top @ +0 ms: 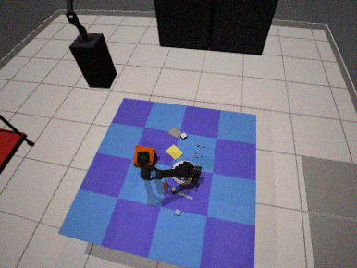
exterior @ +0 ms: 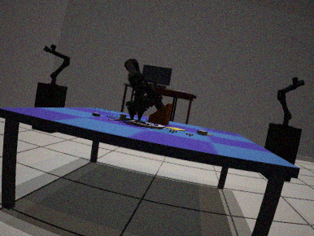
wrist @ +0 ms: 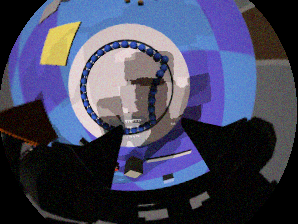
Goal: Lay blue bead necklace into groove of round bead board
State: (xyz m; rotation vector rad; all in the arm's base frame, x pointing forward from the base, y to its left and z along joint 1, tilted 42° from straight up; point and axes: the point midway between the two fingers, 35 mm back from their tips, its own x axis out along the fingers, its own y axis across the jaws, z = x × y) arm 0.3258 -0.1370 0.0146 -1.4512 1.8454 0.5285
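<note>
My gripper tip is 60 mm to the right of the round white bead board, 20 mm past it and 10 mm above it. Round my gripper tip: red-handled tool: 150 mm behind, 60 mm to the right, 20 mm below; then small cube: 250 mm to the right, 20 mm behind, 10 mm below; then thin pale stick: 120 mm to the right, 20 mm below, 10 mm ahead.
</note>
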